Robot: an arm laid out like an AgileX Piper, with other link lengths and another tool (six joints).
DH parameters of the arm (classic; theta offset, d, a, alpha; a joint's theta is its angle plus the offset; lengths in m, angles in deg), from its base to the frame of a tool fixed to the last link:
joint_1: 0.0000 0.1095 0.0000 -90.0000
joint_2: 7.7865 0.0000 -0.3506 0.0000
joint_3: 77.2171 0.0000 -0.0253 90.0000
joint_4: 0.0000 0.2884 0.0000 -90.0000
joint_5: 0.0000 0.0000 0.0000 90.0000
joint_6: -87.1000 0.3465 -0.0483 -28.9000
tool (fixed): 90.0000 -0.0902 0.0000 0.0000
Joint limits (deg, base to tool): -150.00..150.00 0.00..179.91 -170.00..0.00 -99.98..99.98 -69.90..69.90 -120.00..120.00
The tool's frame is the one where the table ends.
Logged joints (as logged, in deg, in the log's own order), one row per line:
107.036 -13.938 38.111 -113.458 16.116 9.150
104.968 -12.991 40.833 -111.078 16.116 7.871
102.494 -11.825 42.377 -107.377 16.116 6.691
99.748 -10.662 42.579 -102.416 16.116 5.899
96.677 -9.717 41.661 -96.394 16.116 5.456
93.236 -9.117 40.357 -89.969 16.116 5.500
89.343 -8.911 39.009 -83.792 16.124 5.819
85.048 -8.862 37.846 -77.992 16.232 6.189
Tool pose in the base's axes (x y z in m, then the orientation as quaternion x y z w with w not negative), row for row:
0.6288 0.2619 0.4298 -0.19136 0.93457 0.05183 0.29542
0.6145 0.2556 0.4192 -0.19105 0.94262 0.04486 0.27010
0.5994 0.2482 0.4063 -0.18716 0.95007 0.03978 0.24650
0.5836 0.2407 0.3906 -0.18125 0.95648 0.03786 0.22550
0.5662 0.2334 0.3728 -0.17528 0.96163 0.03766 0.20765
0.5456 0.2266 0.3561 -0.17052 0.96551 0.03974 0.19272
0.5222 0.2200 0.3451 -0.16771 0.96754 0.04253 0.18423
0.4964 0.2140 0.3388 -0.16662 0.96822 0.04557 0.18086
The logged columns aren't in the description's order. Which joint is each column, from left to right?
Columns, left to right: joint_2, joint_6, joint_5, joint_3, joint_1, joint_4.
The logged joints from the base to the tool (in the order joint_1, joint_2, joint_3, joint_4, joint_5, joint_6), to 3 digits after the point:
16.116 107.036 -113.458 9.150 38.111 -13.938
16.116 104.968 -111.078 7.871 40.833 -12.991
16.116 102.494 -107.377 6.691 42.377 -11.825
16.116 99.748 -102.416 5.899 42.579 -10.662
16.116 96.677 -96.394 5.456 41.661 -9.717
16.116 93.236 -89.969 5.500 40.357 -9.117
16.124 89.343 -83.792 5.819 39.009 -8.911
16.232 85.048 -77.992 6.189 37.846 -8.862

